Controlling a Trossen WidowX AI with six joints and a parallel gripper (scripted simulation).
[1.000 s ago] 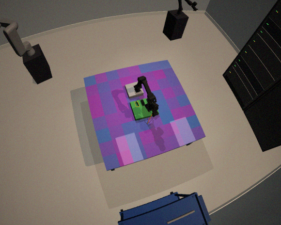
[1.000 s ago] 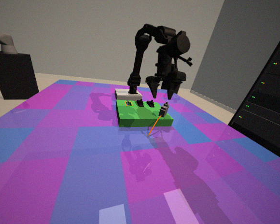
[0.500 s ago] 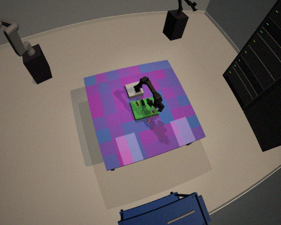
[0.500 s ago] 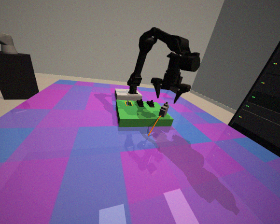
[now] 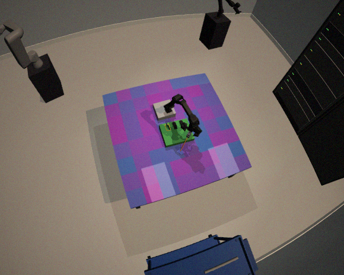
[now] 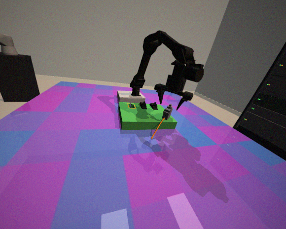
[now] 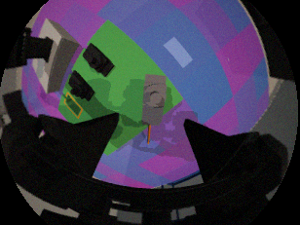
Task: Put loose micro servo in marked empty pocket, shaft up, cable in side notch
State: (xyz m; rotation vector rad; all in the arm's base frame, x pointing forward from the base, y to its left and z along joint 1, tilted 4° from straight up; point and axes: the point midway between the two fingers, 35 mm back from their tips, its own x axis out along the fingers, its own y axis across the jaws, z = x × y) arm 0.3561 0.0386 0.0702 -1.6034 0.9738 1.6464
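Now: gripper tip 9 cm above the green deck, 8 cm to the left of it and 6 cm past it.
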